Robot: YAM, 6 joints.
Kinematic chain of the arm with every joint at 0, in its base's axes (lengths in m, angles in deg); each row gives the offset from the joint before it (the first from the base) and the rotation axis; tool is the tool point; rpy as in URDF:
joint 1: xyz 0 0 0.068 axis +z
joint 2: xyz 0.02 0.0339 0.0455 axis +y
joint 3: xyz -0.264 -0.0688 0 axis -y
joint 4: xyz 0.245 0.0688 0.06 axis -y
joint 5: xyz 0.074 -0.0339 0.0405 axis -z
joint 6: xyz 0.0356 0 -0.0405 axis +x
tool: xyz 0 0 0 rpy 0 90 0
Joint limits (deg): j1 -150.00..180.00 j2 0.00..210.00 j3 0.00..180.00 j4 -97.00..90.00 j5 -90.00..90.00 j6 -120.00..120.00
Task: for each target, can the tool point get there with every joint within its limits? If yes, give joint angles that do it. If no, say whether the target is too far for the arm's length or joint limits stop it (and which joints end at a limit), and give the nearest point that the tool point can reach.
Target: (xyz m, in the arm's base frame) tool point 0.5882 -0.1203 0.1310
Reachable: yes | joints -8.32 170.64 141.98 56.31 72.24 -5.60
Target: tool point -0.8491 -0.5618 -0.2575
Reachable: no: too far | nearest point -0.5059 -0.3347 -0.1045 | short by 0.439 m
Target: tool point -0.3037 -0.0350 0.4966
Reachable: yes | joints 0.87 18.92 93.75 75.84 58.61 -87.95
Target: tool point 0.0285 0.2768 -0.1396
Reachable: yes | joints 78.38 159.80 52.21 33.24 -51.55 32.59
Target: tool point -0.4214 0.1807 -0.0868
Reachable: yes | joints 154.75 158.26 82.79 29.51 -27.20 40.84
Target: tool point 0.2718 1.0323 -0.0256
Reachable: no: too far | nearest point 0.1631 0.6193 0.0311 | short by 0.431 m
